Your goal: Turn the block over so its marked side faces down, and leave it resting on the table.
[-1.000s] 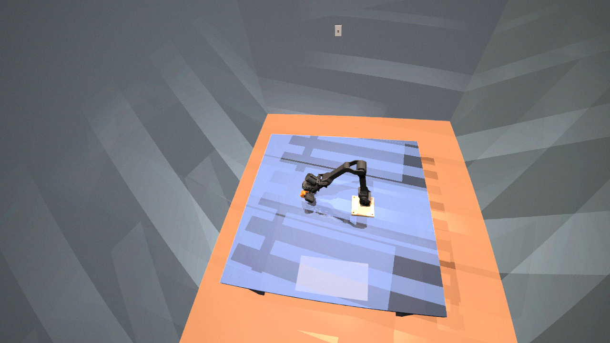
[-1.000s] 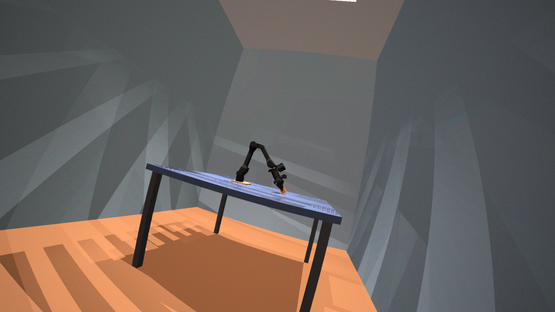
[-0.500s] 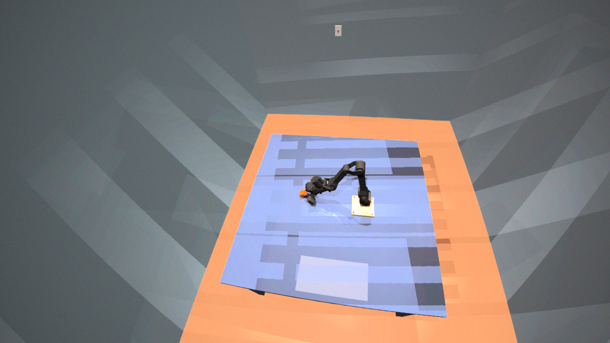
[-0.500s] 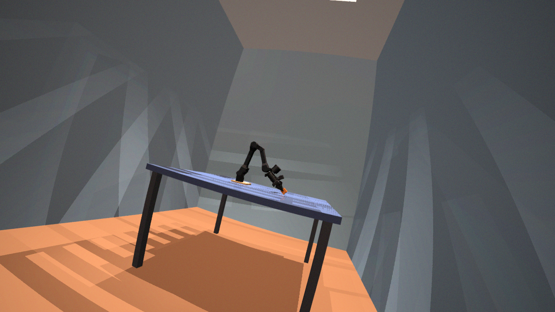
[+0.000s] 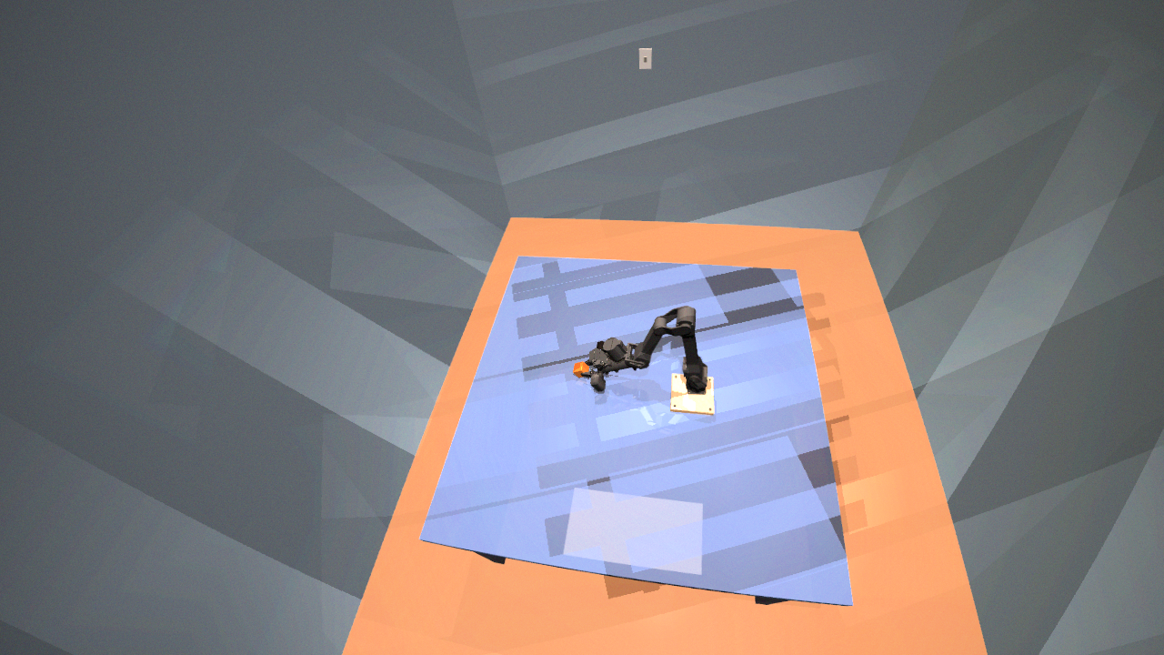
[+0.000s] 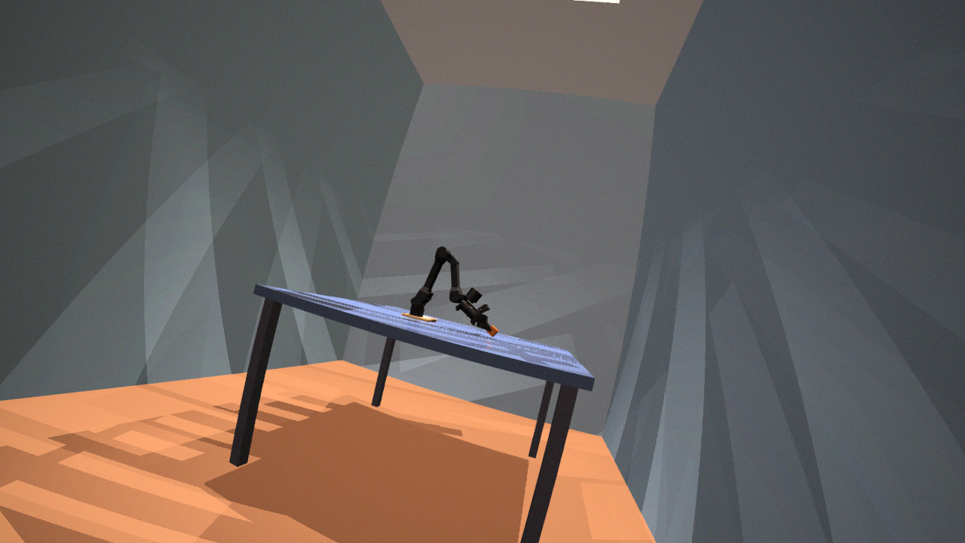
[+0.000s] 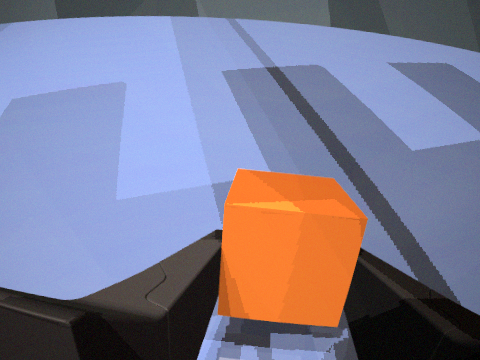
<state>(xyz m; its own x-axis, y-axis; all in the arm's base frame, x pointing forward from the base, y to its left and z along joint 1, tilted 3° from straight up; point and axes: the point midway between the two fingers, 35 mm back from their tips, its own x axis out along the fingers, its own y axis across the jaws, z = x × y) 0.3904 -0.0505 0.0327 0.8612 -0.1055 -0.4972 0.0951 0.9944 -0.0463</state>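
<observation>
Right now my gripper tip is 10 mm above the block.
</observation>
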